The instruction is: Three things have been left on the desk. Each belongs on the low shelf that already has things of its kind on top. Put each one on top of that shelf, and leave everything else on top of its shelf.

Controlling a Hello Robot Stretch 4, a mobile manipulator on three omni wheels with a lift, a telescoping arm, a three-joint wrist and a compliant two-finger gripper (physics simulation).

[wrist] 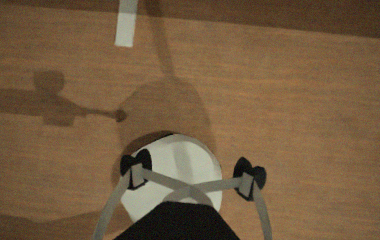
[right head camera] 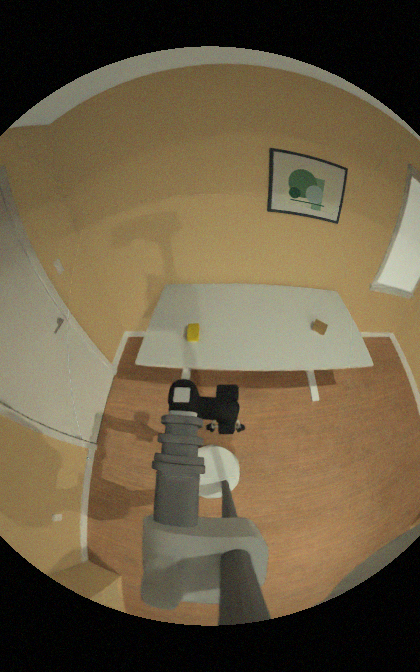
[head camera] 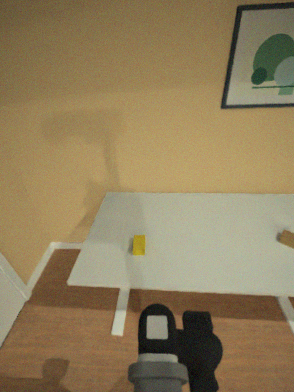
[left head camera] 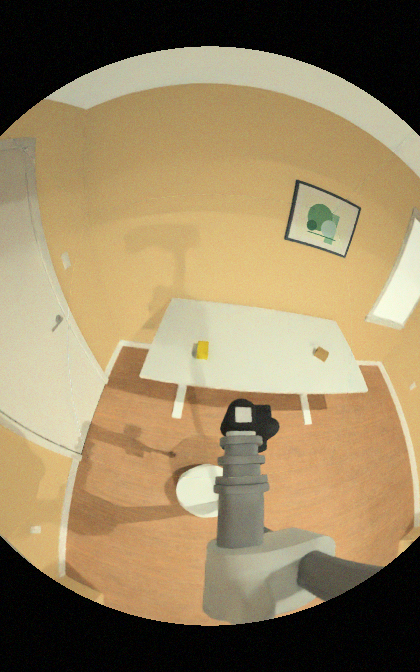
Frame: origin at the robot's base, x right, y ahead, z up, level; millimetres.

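Seen in the pictures: gripper, fingertip midpoint: [wrist: 192, 166]; robot's base, link origin: [wrist: 175, 178].
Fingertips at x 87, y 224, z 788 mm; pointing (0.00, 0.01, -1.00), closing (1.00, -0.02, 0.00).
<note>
Pixels of each thing's top centre, then the offset from my fingertips to it. "*": a spot on its surface instead. Level surfaces: height alone.
- yellow block, top centre: [head camera: 139, 242] dx -181, dy +561, dz -51 mm
- white desk, surface height: dz -96 mm
- brown block, surface spot: [head camera: 287, 238] * dx +603, dy +578, dz -49 mm
A yellow block [head camera: 139, 245] [left head camera: 202, 350] [right head camera: 193, 332] lies on the left part of the white desk [head camera: 210, 270] [left head camera: 260, 370] [right head camera: 255, 350]. A brown block [head camera: 287, 238] [left head camera: 321, 354] [right head camera: 320, 327] lies on its right part, cut by the frame edge in the head view. A third thing does not show on the desk. My gripper [right head camera: 226, 426] [wrist: 192, 166] points down in front of the desk's near edge, its two fingertips wide apart with nothing between them, above the white round base. Pale wooden furniture [right head camera: 95, 580] shows partly at the lower left in the right head view; its top contents cannot be made out.
The white round base [left head camera: 196, 492] [right head camera: 222, 465] [wrist: 165, 155] is under the gripper. Desk feet [head camera: 120, 312] [left head camera: 178, 402] [wrist: 126, 25] reach out over the wooden floor. A door [left head camera: 25, 310] [right head camera: 35, 325] stands at the left. A wall with a framed picture [left head camera: 320, 220] is behind the desk.
</note>
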